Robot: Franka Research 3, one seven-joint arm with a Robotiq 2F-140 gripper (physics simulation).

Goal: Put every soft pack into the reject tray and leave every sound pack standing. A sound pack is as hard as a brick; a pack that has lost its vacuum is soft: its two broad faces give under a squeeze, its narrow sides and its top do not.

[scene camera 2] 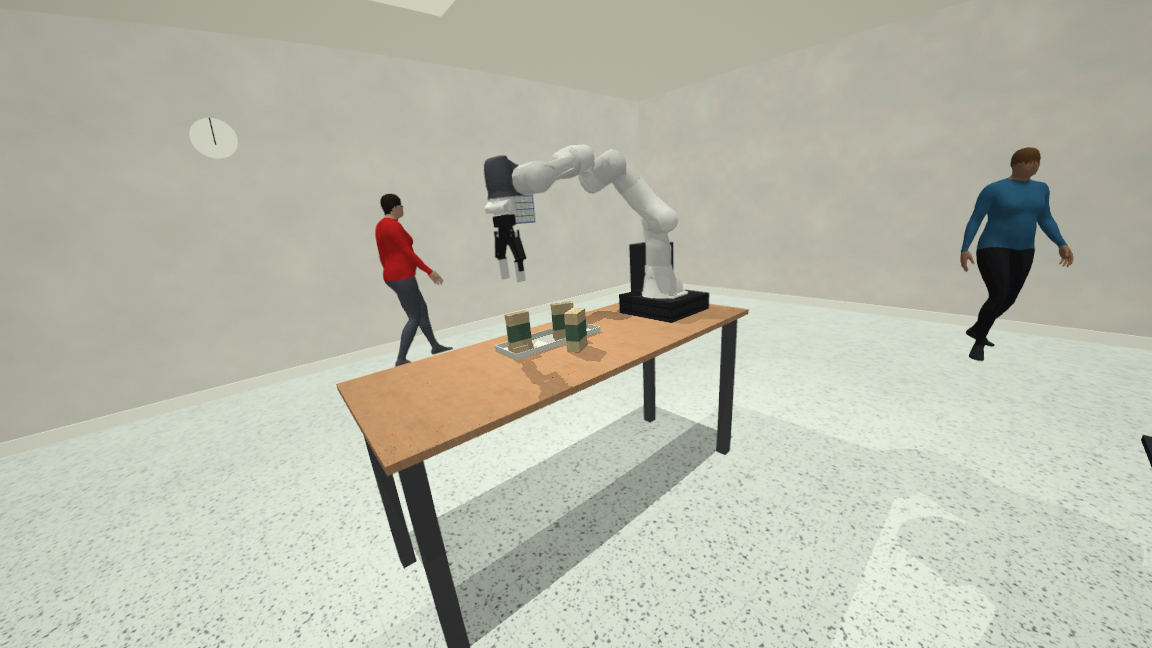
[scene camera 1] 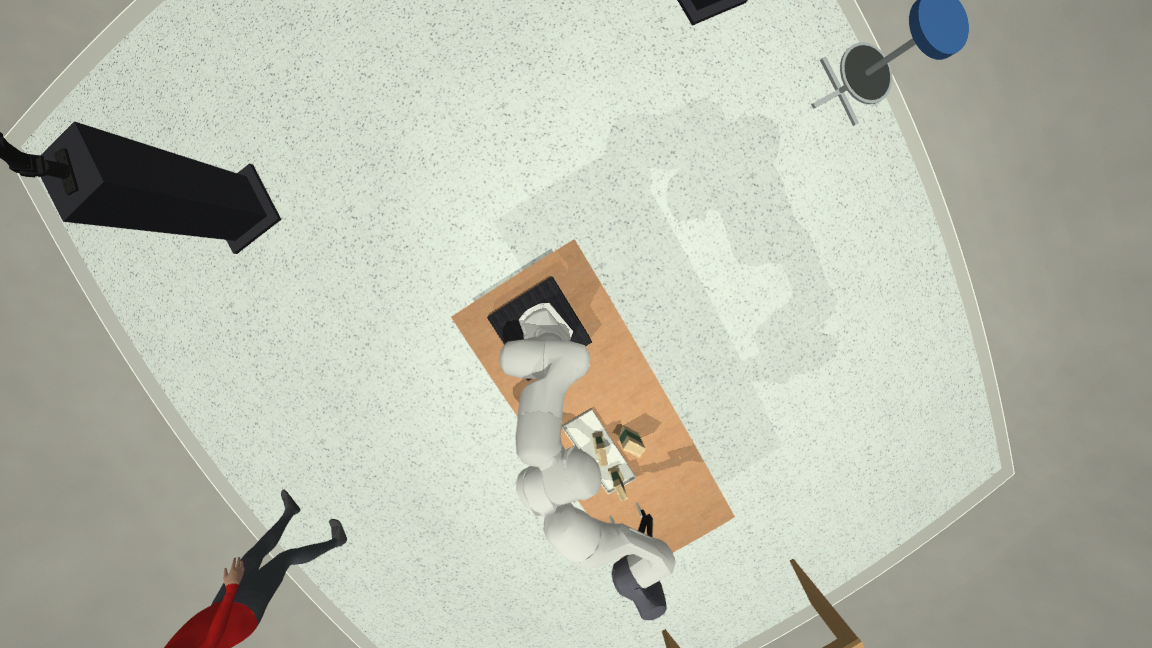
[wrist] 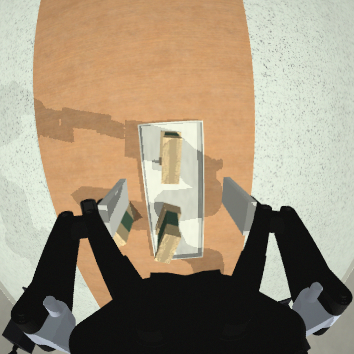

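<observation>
A tan pack with a green band (scene camera 1: 617, 481) (scene camera 2: 517, 330) (wrist: 171, 160) stands in the reject tray (scene camera 1: 585, 425) (scene camera 2: 541, 342) (wrist: 193, 222), at the end far from the robot base. A second pack (scene camera 1: 600, 448) (scene camera 2: 561, 317) (wrist: 168, 232) stands in the tray at the base end. A third pack (scene camera 1: 631, 440) (scene camera 2: 575, 331) (wrist: 125, 226) stands on the table beside the tray, partly hidden by a finger in the wrist view. My gripper (scene camera 1: 625, 515) (scene camera 2: 513, 274) (wrist: 175, 190) is open and empty, high above the tray's far end. Softness cannot be seen.
The wooden table (scene camera 1: 684, 515) (scene camera 2: 435, 402) (wrist: 140, 50) carries the arm's black base (scene camera 1: 499, 319) (scene camera 2: 668, 310). A person in red (scene camera 1: 205, 624) (scene camera 2: 398, 249) and one in blue (scene camera 2: 1011, 209) are away from the table. A black column (scene camera 1: 161, 185) and a blue stool (scene camera 1: 940, 28) stand farther off.
</observation>
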